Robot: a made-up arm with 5 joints. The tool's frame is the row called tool. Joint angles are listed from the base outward. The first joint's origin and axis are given. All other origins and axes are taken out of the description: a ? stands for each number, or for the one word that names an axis. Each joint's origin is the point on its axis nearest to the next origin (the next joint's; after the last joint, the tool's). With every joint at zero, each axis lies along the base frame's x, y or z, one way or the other. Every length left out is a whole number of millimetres.
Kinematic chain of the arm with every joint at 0, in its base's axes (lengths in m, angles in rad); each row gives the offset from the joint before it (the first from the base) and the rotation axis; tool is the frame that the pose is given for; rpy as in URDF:
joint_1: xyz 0.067 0 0.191 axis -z
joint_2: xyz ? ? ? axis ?
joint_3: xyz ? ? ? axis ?
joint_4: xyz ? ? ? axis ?
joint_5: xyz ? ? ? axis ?
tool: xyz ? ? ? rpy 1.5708 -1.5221 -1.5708
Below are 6 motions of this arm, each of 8 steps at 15 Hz.
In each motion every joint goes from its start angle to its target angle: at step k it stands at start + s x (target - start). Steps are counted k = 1, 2, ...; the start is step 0. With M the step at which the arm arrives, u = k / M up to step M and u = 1 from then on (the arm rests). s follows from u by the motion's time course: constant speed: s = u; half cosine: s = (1 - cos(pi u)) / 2; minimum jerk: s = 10 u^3 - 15 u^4 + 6 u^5.
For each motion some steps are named. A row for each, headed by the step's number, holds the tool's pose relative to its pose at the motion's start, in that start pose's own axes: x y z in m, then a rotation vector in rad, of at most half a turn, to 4 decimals.
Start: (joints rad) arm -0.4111 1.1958 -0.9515 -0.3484 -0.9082
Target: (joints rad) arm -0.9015 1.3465 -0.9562 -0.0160 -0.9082
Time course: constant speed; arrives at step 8
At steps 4, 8:
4: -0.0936 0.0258 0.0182 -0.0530 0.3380 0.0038
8: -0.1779 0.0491 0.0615 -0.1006 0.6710 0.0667

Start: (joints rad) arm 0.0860 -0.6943 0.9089 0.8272 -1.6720
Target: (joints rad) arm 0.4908 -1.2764 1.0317 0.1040 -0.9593
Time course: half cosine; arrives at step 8
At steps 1, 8:
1: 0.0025 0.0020 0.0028 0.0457 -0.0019 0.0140
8: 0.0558 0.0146 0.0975 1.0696 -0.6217 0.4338

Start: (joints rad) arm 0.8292 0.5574 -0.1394 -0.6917 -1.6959
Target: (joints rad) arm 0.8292 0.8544 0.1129 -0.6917 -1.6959
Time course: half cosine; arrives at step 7
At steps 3, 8:
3: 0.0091 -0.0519 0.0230 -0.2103 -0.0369 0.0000
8: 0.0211 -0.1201 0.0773 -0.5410 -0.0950 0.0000

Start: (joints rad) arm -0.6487 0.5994 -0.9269 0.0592 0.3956
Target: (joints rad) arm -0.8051 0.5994 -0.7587 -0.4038 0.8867
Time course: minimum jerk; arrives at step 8
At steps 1, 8:
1: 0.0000 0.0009 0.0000 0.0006 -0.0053 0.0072
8: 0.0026 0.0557 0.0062 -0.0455 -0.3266 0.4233

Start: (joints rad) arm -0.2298 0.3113 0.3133 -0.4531 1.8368
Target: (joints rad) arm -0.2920 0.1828 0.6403 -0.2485 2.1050
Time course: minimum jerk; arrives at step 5
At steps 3, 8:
3: 0.0179 0.0293 0.0245 0.2501 -0.1225 0.1948
8: 0.0252 0.0427 0.0384 0.3595 -0.1941 0.2873

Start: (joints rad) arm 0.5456 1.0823 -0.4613 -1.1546 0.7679
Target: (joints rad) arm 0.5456 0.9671 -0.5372 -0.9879 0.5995
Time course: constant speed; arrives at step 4
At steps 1, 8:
1: 0.0060 -0.0052 -0.0090 -0.0039 -0.0047 -0.0421
8: 0.0256 -0.0225 -0.0342 -0.0145 -0.0197 -0.1684

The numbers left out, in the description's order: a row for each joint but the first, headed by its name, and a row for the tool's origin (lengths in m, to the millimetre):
joint_2: xyz 0.021 0.003 0, axis +y
joint_3: xyz 0.03 0 0.121, axis +y
joint_4: xyz 0.19 0 0.007, axis +y
joint_5: xyz 0.049 0 0, axis -x
tool: xyz 0 0 0

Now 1 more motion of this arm.
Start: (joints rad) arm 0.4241 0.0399 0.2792 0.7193 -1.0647
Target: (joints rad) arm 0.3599 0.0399 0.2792 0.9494 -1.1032
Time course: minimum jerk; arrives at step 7
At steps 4, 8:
4: -0.0126 -0.0020 0.0007 -0.1235 0.0789 0.0121
8: -0.0198 -0.0034 0.0017 -0.1972 0.1212 0.0205

